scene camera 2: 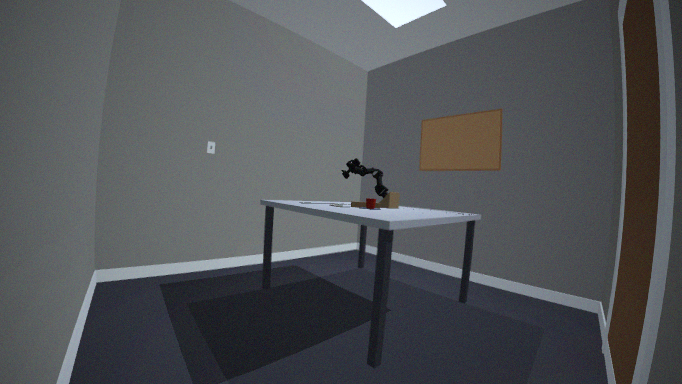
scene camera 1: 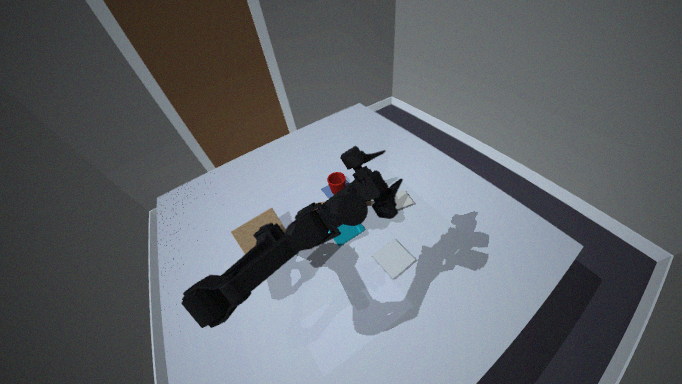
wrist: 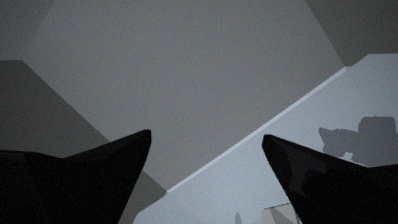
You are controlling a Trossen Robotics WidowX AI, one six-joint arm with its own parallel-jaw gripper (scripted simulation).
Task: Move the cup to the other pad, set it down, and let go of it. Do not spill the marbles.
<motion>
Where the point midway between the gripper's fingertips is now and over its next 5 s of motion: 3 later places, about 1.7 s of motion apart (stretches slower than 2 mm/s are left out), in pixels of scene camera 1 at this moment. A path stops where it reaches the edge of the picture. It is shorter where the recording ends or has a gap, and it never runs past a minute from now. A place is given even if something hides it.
My gripper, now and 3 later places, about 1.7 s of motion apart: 393, 165; 331, 180; 333, 188; 333, 187
</motion>
